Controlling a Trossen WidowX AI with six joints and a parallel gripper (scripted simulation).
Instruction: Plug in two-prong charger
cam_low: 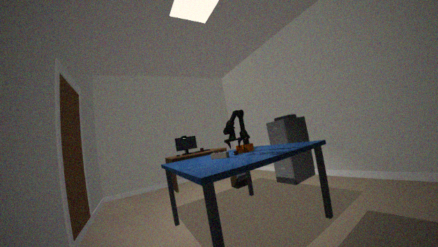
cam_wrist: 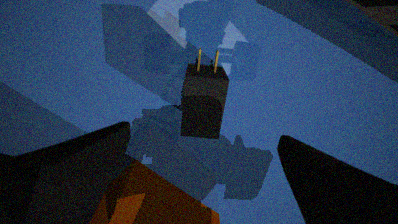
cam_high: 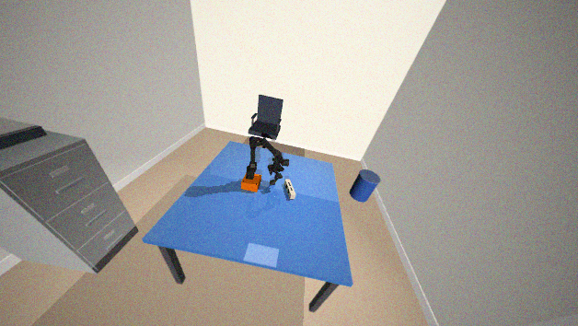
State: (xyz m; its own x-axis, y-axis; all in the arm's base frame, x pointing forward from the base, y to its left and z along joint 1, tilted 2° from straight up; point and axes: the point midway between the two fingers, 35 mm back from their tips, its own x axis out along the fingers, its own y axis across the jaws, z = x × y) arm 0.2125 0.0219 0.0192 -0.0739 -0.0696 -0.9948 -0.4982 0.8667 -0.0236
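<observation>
Right now my gripper tip is 10 mm short of the black two-prong charger, 10 mm to the right of it and 50 mm above it.
</observation>
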